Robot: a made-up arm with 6 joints. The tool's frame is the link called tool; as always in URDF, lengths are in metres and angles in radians.
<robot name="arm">
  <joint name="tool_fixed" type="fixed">
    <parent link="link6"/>
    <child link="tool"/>
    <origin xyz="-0.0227 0.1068 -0.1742" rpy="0 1.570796 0"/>
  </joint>
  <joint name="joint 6" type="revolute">
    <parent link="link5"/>
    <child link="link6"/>
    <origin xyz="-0.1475 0.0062 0.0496" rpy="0 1.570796 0"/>
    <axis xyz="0 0 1"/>
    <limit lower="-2.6" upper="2.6" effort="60" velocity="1.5"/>
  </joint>
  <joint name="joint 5" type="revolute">
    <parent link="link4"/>
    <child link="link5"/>
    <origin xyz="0.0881 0.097 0.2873" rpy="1.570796 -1.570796 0"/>
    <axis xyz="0 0 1"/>
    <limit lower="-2.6" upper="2.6" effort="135" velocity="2.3"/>
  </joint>
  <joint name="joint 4" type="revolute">
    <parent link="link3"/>
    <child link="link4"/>
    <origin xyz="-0.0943 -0.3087 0.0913" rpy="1.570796 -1.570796 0"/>
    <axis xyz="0 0 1"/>
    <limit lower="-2.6" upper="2.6" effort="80" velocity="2.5"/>
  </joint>
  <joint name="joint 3" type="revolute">
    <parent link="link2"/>
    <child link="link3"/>
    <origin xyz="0.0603 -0.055 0.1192" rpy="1.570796 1.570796 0"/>
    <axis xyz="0 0 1"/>
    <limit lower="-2.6" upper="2.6" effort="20" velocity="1.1"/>
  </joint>
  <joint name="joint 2" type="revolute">
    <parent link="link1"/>
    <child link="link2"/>
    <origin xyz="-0.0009 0.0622 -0.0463" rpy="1.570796 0 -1.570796"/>
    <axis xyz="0 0 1"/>
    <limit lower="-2.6" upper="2.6" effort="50" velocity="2.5"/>
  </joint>
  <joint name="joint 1" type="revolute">
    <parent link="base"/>
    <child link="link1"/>
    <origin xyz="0 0 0.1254" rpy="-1.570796 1.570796 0"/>
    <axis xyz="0 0 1"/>
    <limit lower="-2.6" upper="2.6" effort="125" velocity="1.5"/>
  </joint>
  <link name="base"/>
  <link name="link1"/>
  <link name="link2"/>
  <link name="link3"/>
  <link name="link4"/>
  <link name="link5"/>
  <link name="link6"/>
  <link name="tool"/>
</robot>
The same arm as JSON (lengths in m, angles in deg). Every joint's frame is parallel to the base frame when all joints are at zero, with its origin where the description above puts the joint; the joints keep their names.
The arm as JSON. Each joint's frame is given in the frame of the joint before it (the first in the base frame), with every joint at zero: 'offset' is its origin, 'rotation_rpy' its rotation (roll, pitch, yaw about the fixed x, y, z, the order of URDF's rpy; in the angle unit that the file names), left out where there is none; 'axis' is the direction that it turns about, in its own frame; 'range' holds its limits. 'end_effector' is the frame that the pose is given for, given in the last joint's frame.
{
  "length_unit": "m",
  "angle_unit": "deg",
  "chain": [
    {
      "id": "joint 1",
      "offset": [
        0.0,
        0.0,
        0.1254
      ],
      "axis": "+y",
      "range": [
        -148.97,
        148.97
      ]
    },
    {
      "id": "joint 2",
      "offset": [
        -0.0622,
        -0.0463,
        0.0009
      ],
      "axis": "+z",
      "range": [
        -148.97,
        148.97
      ]
    },
    {
      "id": "joint 3",
      "offset": [
        0.0603,
        -0.055,
        0.1192
      ],
      "axis": "-y",
      "range": [
        -148.97,
        148.97
      ]
    },
    {
      "id": "joint 4",
      "offset": [
        -0.3087,
        -0.0913,
        0.0943
      ],
      "axis": "-x",
      "range": [
        -148.97,
        148.97
      ]
    },
    {
      "id": "joint 5",
      "offset": [
        -0.2873,
        -0.0881,
        0.097
      ],
      "axis": "-z",
      "range": [
        -148.97,
        148.97
      ]
    },
    {
      "id": "joint 6",
      "offset": [
        0.1475,
        0.0062,
        -0.0496
      ],
      "axis": "-x",
      "range": [
        -148.97,
        148.97
      ]
    }
  ],
  "end_effector": {
    "offset": [
      0.1742,
      0.1068,
      -0.0227
    ],
    "rotation_rpy": [
      0.0,
      0.0,
      0.0
    ]
  }
}

